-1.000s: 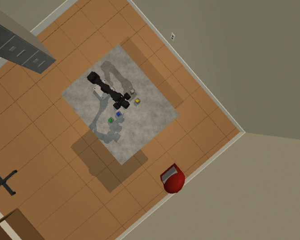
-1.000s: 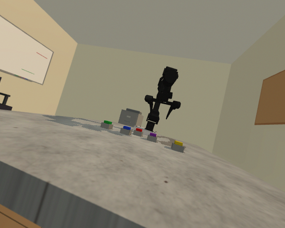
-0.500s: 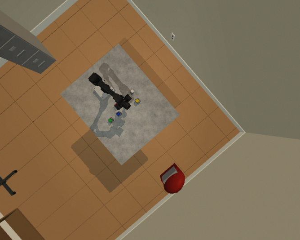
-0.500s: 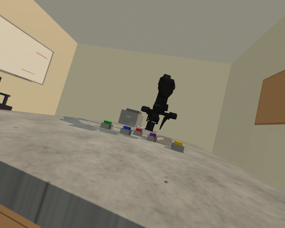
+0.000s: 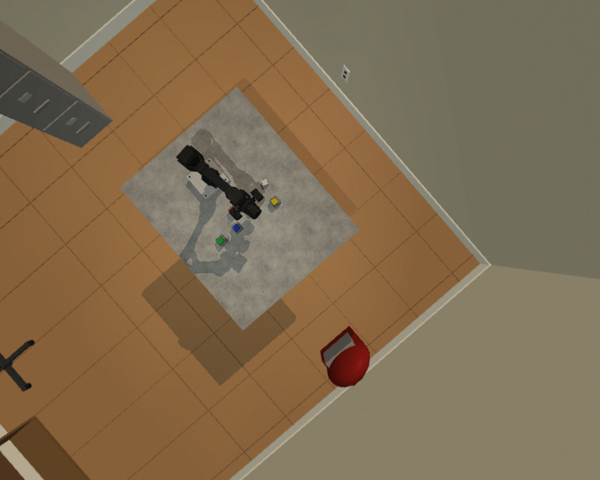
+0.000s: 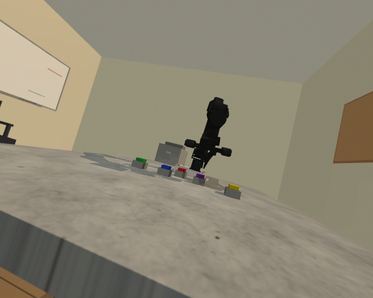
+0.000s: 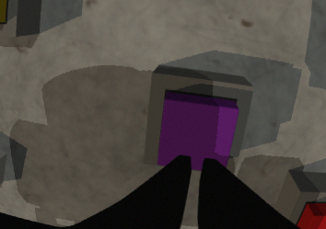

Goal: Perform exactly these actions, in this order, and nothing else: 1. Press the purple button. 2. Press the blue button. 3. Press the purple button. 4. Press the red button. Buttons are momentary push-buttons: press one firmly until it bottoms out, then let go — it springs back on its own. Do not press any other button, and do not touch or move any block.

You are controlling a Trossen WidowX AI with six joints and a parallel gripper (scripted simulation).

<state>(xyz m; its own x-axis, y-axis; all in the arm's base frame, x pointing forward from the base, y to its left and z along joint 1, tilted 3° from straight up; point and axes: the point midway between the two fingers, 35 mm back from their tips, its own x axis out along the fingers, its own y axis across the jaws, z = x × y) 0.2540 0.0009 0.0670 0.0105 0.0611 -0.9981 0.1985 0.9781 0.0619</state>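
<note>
My gripper tip is now 3 cm above the purple button. The rest, counted from my gripper tip: yellow button 8 cm ahead, 11 cm to the left, 3 cm below; then red button 7 cm behind, 8 cm to the right, 3 cm below; then blue button 14 cm to the right, 3 cm below.
</note>
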